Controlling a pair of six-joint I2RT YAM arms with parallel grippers.
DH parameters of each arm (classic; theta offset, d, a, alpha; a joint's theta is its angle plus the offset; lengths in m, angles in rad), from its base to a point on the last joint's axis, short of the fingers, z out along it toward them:
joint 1: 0 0.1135 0.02 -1.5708
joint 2: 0 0 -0.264 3.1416
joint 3: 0.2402 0 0.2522 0
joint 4: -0.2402 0 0.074 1.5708
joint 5: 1.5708 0 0 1.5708
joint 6: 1.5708 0.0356 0 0
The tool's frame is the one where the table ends.
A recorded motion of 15 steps. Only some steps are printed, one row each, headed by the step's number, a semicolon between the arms.
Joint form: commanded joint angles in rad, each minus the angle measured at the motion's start. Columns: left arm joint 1, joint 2, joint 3, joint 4, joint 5, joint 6; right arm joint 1, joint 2, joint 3, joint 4, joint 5, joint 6.
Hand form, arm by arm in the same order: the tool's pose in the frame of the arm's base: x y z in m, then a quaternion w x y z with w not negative. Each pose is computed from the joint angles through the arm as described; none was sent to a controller.
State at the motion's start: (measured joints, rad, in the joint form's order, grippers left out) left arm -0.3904 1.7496 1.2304 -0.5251 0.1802 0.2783; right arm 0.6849 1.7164 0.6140 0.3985 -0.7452 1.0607
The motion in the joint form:
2: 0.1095 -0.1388 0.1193 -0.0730 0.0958 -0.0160; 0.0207 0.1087 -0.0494 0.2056 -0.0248 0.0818
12: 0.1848 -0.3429 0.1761 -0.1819 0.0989 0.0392; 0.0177 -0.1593 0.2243 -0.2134 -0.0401 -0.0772
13: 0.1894 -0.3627 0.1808 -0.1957 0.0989 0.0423; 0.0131 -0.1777 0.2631 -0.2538 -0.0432 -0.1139
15: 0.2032 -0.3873 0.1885 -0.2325 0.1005 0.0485; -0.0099 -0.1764 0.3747 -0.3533 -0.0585 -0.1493
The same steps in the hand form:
2: 0.3369 -0.1073 0.2900 0.34381 0.29525 0.88156 -0.13215; 0.2102 0.2116 0.0933 0.02239 -0.01838 -0.84777 -0.52956
12: 0.2957 -0.0717 0.3636 0.42085 0.28880 0.85374 -0.10296; 0.2322 0.2296 0.2109 0.05645 -0.07544 0.82109 0.56297
13: 0.2902 -0.0691 0.3696 0.42603 0.28824 0.85163 -0.10074; 0.2349 0.2300 0.2252 0.07270 -0.09263 0.81585 0.56614
15: 0.2823 -0.0635 0.3758 0.42501 0.28526 0.85352 -0.09747; 0.2481 0.2314 0.2523 0.08758 -0.10361 0.81086 0.56930

